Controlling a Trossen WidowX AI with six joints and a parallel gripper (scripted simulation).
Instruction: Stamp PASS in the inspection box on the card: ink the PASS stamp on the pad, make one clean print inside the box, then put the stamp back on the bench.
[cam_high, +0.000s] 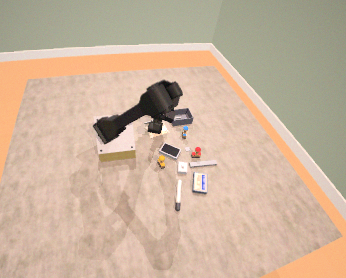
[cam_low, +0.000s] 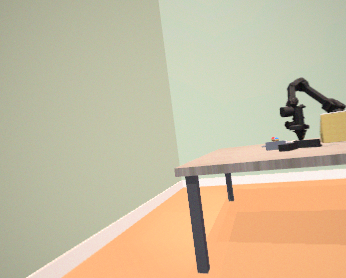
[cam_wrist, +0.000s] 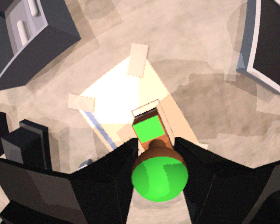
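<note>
The green-knobbed pass stamp lies right at my gripper tip. Round my gripper tip: cream card (10 mm ahead, 10 mm to the left, 30 mm below); blue stamp (130 mm ahead, 50 mm to the right, 10 mm below); dark ink pad (30 mm ahead, 140 mm to the right, 20 mm below).
</note>
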